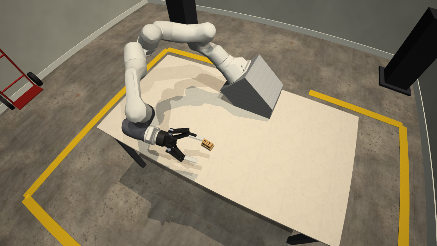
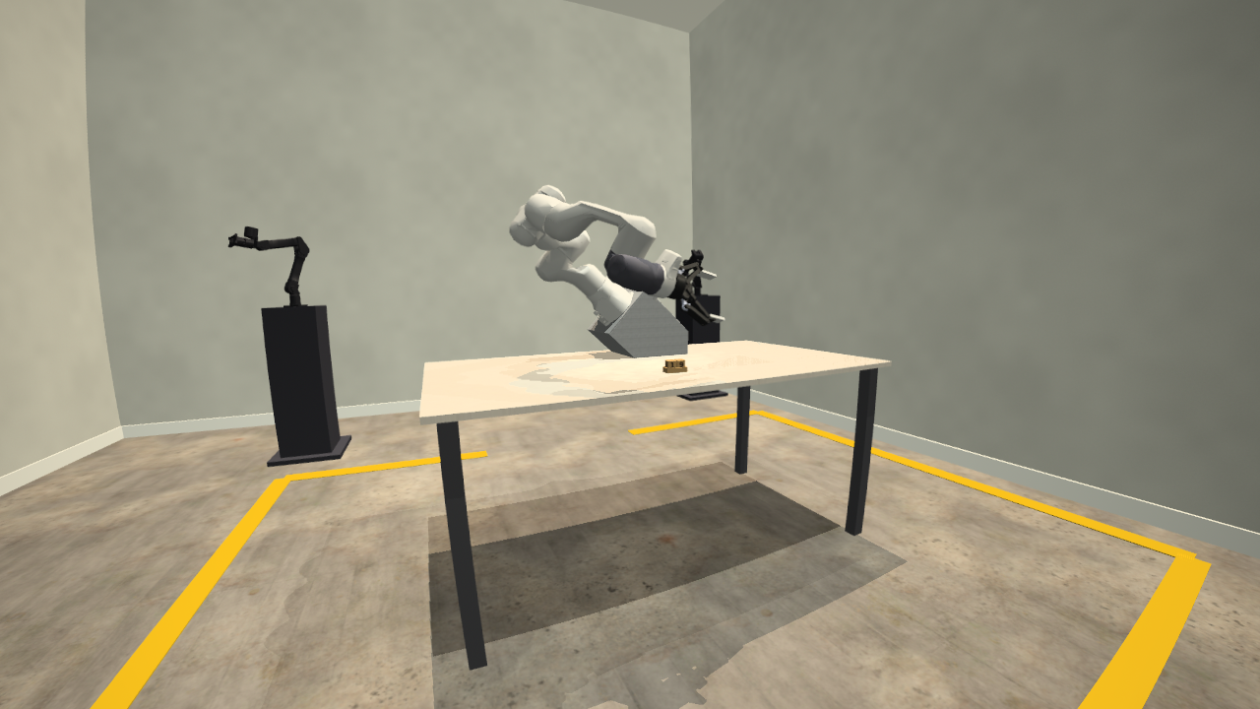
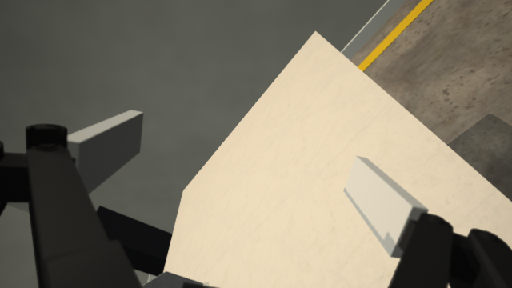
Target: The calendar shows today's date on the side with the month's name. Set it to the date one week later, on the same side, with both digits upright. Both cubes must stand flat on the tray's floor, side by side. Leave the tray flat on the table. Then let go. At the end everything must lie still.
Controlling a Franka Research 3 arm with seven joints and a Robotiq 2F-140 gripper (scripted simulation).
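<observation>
Now: the wooden digit cube 15 cm behind my hand, 7 cm to the right of it and 22 cm below it. Also, from my hand: wooden tray (15 cm behind, 6 cm to the right, 24 cm below).
</observation>
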